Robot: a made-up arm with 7 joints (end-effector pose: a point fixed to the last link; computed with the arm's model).
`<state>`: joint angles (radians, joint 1 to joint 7).
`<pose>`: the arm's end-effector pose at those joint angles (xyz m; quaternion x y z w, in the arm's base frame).
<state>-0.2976 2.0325 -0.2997 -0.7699 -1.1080 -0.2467 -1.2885</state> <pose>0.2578 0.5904 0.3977 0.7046 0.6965 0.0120 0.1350</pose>
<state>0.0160 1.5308 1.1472 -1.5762 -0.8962 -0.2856 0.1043</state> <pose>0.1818 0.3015 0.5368 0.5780 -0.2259 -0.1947 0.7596</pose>
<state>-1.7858 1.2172 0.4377 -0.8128 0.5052 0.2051 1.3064</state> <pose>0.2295 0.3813 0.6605 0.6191 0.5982 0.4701 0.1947</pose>
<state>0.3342 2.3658 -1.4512 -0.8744 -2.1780 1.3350 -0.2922</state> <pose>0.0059 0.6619 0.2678 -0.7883 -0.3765 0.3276 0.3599</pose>
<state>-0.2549 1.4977 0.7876 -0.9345 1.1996 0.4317 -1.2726</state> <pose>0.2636 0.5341 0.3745 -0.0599 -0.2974 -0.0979 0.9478</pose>
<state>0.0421 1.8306 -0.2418 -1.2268 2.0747 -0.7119 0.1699</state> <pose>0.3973 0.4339 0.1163 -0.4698 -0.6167 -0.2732 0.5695</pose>
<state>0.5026 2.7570 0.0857 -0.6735 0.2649 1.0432 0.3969</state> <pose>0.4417 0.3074 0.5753 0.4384 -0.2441 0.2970 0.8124</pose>
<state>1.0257 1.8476 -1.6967 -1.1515 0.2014 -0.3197 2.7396</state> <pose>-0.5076 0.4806 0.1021 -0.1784 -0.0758 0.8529 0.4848</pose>
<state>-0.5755 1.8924 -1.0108 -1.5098 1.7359 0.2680 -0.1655</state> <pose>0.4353 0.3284 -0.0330 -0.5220 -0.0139 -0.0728 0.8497</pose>
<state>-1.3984 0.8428 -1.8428 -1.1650 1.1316 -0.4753 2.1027</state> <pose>0.6184 -0.1042 -0.1732 -0.9835 0.0283 -0.0019 0.1784</pose>
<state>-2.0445 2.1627 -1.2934 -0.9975 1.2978 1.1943 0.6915</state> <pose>0.2265 0.5120 0.5161 -0.6419 -0.5656 0.1854 0.4835</pose>
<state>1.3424 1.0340 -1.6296 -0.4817 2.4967 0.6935 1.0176</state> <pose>-0.7538 0.2422 0.1067 0.2201 -0.1835 0.9340 0.2134</pose>
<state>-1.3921 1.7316 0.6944 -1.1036 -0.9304 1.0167 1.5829</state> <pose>-0.1358 0.3985 0.6208 -0.0625 -0.9971 -0.0404 0.0161</pose>
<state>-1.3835 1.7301 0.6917 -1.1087 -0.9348 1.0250 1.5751</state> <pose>-0.1322 0.3960 0.6226 -0.0587 -0.9974 -0.0359 0.0222</pose>
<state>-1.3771 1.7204 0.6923 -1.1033 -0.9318 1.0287 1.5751</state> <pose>-0.1238 0.4004 0.6221 -0.0652 -0.9971 -0.0315 0.0255</pose>
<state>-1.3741 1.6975 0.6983 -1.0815 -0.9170 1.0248 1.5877</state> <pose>-0.1072 0.4153 0.6178 -0.0877 -0.9955 -0.0273 0.0241</pose>
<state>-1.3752 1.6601 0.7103 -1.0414 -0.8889 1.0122 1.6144</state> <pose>-0.0803 0.4408 0.6082 -0.1280 -0.9914 -0.0229 0.0166</pose>
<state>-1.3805 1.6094 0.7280 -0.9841 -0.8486 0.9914 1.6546</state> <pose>-0.0417 0.4739 0.5923 -0.1843 -0.9827 -0.0173 0.0010</pose>
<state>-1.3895 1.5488 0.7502 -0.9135 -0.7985 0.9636 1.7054</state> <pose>0.0084 0.5092 0.5698 0.2515 0.9675 0.0096 0.0233</pose>
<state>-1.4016 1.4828 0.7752 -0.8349 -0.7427 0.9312 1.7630</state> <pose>0.0678 0.5408 0.5416 0.3230 0.9447 -0.0011 0.0560</pose>
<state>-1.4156 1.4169 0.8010 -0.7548 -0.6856 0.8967 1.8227</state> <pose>0.1316 0.5639 0.5101 0.3912 0.9153 -0.0147 0.0947</pose>
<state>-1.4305 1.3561 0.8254 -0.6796 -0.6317 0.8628 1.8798</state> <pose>0.1937 0.5765 0.4788 0.4503 0.8820 -0.0300 0.1355</pose>
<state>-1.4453 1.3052 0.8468 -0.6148 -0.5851 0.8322 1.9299</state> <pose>0.2476 0.5803 0.4513 0.4966 0.8492 -0.0449 0.1739</pose>
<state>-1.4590 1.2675 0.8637 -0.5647 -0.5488 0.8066 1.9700</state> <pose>0.2886 0.5787 0.4305 0.5291 0.8212 -0.0564 0.2063</pose>
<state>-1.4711 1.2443 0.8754 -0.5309 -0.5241 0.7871 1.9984</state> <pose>0.3147 0.5756 0.4176 0.5491 0.8009 -0.0629 0.2306</pose>
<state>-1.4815 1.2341 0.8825 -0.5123 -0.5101 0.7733 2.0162</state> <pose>0.3271 0.5735 0.4122 0.5593 0.7887 -0.0637 0.2471</pose>
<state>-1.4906 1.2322 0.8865 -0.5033 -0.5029 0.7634 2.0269</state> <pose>0.3308 0.5728 0.4115 0.5638 0.7822 -0.0608 0.2582</pose>
